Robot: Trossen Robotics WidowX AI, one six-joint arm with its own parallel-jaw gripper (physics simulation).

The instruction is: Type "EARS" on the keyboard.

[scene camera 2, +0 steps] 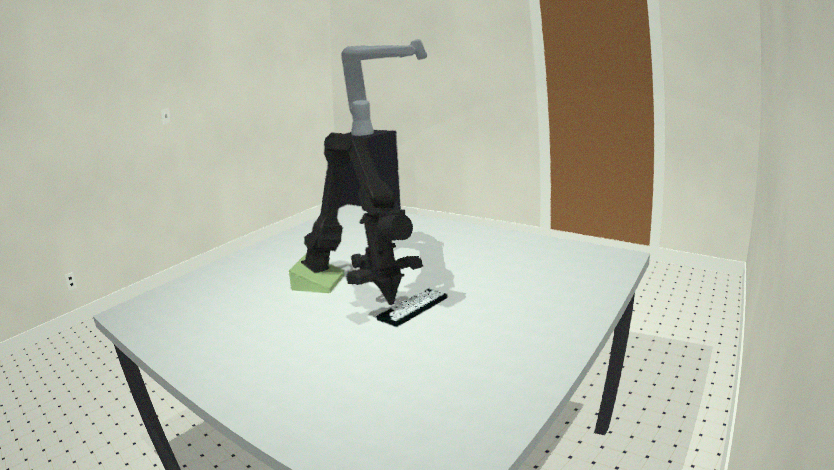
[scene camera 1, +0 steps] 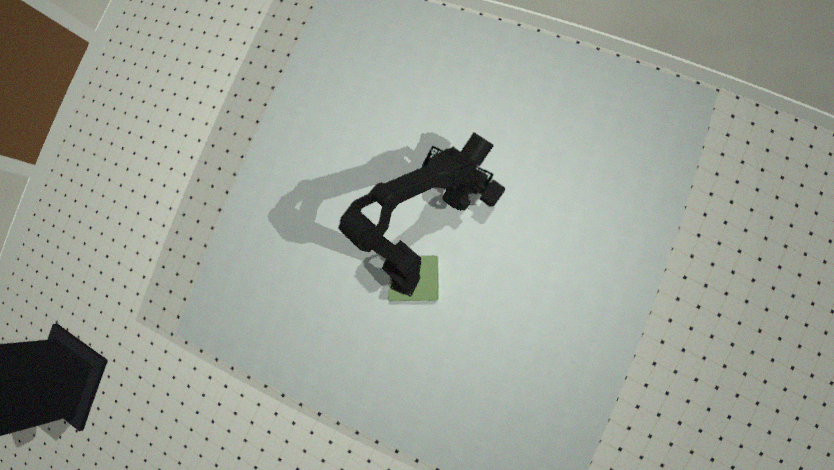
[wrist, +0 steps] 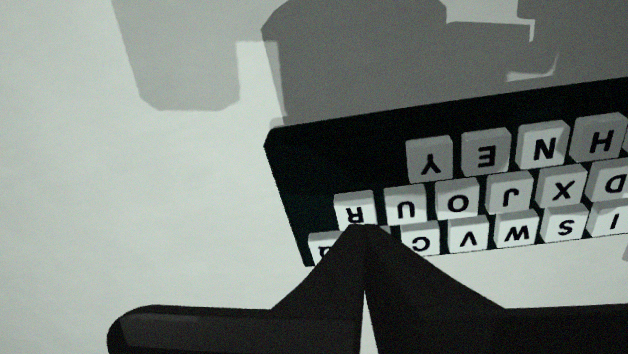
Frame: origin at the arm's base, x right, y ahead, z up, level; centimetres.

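Seen in the pictures: gripper, fingertip midpoint: (scene camera 2: 391, 304) (wrist: 361, 237); arm's base, origin of the base link: (scene camera 2: 315, 265) (scene camera 1: 405, 282).
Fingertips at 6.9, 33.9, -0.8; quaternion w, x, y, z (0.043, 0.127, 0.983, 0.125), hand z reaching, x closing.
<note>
Pixels of each thing's top centre, then the offset from my fingertips to it, as dx, dy, dz. Level surfaces: height alone.
- E key, middle of its top: (wrist: 487, 156) -4.5, -0.8, -2.0
- R key, middle of its top: (wrist: 355, 215) +0.3, +0.7, -2.0
- S key, middle of its top: (wrist: 566, 227) -7.5, +3.2, -2.0
- pale table, its level: dz -3.7
The black keyboard (scene camera 1: 430, 156) (scene camera 2: 398, 322) (wrist: 305, 165) lies flat on the table, its light letter keys upside down in the wrist view. The E key (wrist: 486, 152) is in the top row shown, the R key (wrist: 355, 207) is at the left end of the middle row, and the S key (wrist: 565, 227) is in the bottom row. I see no A key; part of the keyboard is outside the wrist view. My gripper (scene camera 2: 391, 302) (wrist: 361, 237) is shut and empty. Its tips point down just above the keyboard by the R key, and its fingers hide part of the bottom row.
The arm's base stands on a green block (scene camera 1: 428, 280) (scene camera 2: 312, 282) on the pale table (scene camera 1: 525, 321) (scene camera 2: 373, 397) (wrist: 150, 200). A dark pedestal (scene camera 1: 46, 379) (scene camera 2: 385, 157) with a grey arm (scene camera 2: 379, 52) stands beyond the table edge.
</note>
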